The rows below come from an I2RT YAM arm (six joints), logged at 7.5 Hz.
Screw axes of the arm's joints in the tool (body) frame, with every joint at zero. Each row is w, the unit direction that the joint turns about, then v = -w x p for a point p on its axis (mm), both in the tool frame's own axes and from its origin. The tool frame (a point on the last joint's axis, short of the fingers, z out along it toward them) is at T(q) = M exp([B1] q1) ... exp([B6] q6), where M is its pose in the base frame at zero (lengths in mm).
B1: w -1 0 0 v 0 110.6 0
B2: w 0 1 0 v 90.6 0 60
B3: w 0 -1 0 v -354.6 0 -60
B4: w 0 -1 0 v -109.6 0 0
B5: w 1 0 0 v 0 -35.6 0
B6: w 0 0 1 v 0 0 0
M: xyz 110.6 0 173.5 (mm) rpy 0 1.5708 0 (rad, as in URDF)
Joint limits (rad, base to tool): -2.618..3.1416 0..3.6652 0..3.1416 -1.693..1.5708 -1.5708..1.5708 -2.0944..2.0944
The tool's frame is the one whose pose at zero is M.
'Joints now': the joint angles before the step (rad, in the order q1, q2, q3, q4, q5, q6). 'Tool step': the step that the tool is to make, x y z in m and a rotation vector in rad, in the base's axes. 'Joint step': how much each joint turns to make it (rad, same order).
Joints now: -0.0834 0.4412 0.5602 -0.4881 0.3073 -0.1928
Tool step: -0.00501 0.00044 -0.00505 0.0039 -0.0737 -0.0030
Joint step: 0.0001 -0.0614 -0.0500 0.0583 -0.0004 0.0110
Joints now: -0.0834 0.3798 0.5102 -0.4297 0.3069 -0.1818
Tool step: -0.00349 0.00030 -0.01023 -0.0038 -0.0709 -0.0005
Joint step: 0.0001 -0.0661 -0.0710 0.0752 0.0000 0.0023
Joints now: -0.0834 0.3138 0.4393 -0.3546 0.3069 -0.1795
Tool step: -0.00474 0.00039 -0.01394 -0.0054 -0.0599 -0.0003
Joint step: 0.0001 -0.0820 -0.0798 0.0580 0.0005 -0.0003
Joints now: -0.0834 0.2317 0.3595 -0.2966 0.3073 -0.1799
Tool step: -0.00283 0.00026 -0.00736 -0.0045 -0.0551 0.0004
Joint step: 0.0001 -0.0575 -0.0507 0.0484 -0.0003 0.0001
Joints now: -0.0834 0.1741 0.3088 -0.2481 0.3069 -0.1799
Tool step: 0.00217 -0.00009 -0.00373 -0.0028 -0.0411 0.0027
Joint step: 0.0000 -0.0095 -0.0335 0.0651 -0.0028 0.0004
